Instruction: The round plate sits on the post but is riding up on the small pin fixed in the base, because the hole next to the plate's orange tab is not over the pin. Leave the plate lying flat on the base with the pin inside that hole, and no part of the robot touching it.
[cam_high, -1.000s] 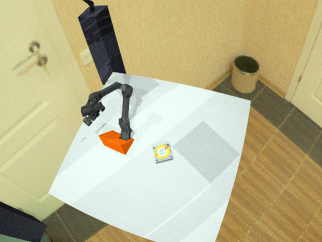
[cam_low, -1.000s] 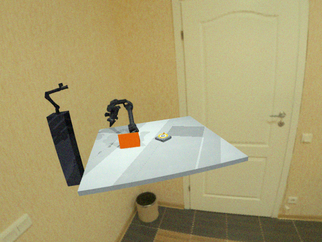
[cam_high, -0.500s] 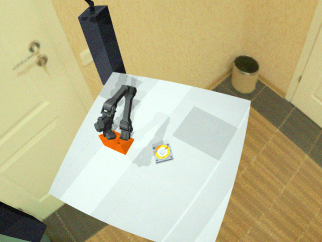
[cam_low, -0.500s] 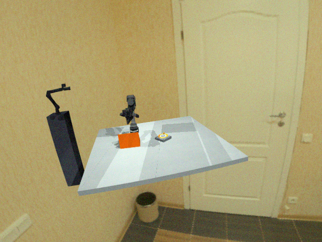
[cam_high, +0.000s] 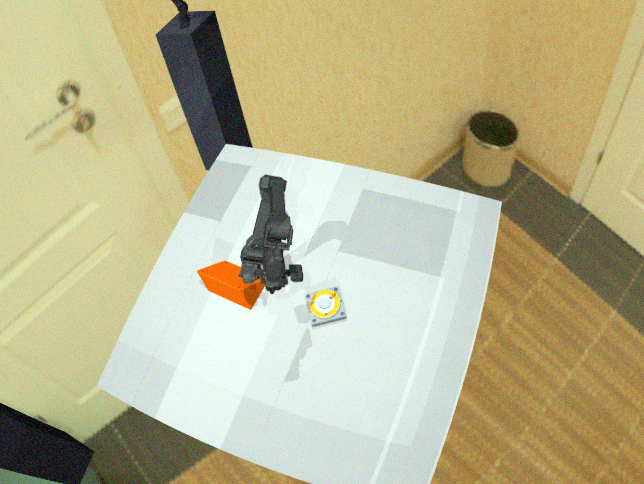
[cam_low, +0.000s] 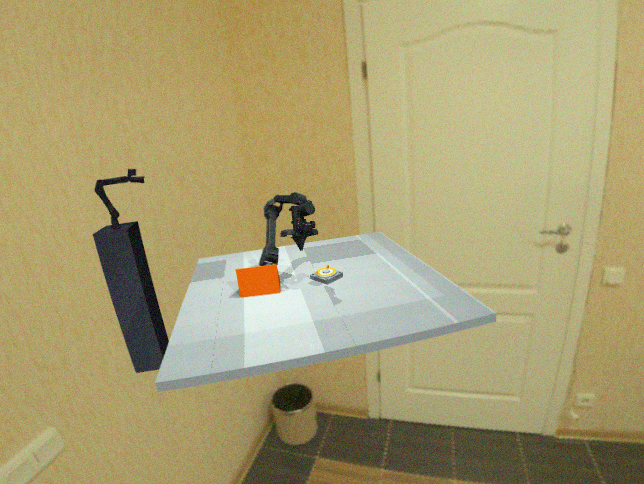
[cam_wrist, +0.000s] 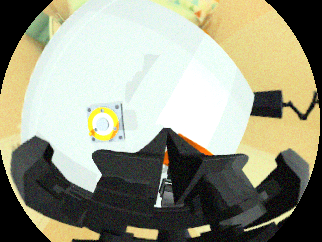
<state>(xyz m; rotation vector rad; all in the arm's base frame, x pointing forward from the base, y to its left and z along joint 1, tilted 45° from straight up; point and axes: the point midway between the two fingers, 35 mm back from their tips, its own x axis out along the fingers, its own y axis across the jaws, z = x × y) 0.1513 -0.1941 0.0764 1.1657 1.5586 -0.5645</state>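
The round plate is 16 cm below my gripper tip, 14 cm ahead of it and 11 cm to the left of it. Also, from my gripper tip: small grey square base: 18 cm below, 13 cm ahead, 9 cm to the left.
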